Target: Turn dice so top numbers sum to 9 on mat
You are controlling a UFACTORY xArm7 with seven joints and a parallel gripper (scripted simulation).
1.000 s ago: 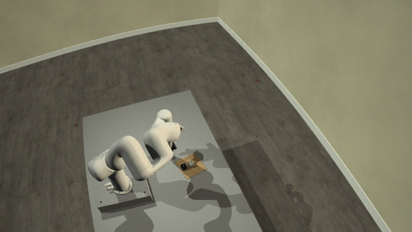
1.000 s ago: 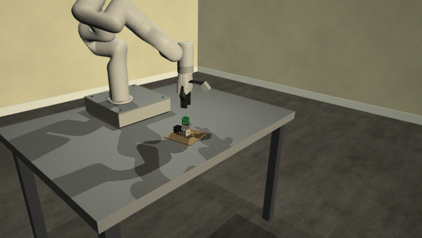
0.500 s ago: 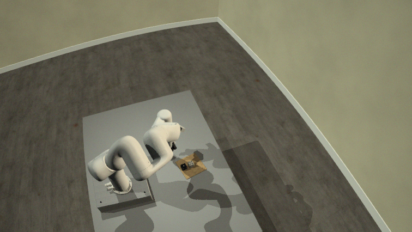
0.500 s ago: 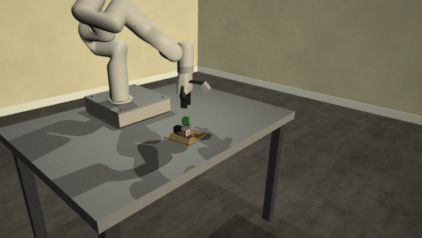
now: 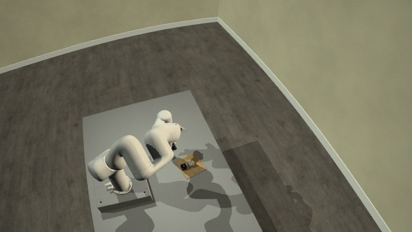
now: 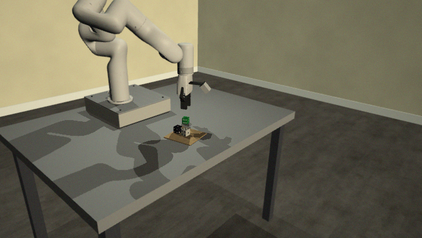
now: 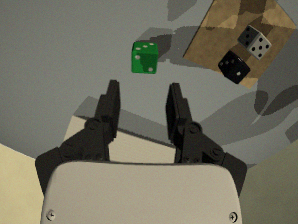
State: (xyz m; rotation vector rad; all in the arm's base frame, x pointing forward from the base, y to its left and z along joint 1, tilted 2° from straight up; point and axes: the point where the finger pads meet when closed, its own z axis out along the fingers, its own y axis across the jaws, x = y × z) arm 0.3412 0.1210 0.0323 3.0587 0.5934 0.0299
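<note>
My hand is 90 mm above the green die. Round my hand: black die 50 mm ahead, 110 mm to the right, 80 mm below; white die 90 mm ahead, 110 mm to the right, 80 mm below; tan mat 90 mm ahead, 110 mm to the right, 100 mm below.
</note>
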